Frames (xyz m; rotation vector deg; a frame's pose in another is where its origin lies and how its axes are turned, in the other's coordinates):
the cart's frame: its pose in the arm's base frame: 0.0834 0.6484 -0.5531 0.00 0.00 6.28
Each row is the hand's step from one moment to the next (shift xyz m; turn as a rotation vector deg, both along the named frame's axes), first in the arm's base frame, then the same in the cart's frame.
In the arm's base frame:
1: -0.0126 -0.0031 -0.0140 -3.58 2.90 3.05
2: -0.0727 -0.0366 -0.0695 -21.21 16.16 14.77
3: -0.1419 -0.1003 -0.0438 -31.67 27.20 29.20
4: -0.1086 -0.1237 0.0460 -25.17 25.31 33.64
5: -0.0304 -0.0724 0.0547 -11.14 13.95 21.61
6: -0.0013 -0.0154 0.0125 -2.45 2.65 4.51
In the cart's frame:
1: -0.0129 -0.0017 -0.0140 -3.24 3.27 3.05
2: -0.0763 -0.0284 -0.0695 -19.32 18.38 14.77
3: -0.1520 -0.0842 -0.0438 -28.50 30.50 29.20
4: -0.1215 -0.1111 0.0460 -22.25 27.91 33.64
5: -0.0381 -0.0686 0.0547 -9.55 15.08 21.61
6: -0.0030 -0.0152 0.0125 -2.15 2.90 4.51

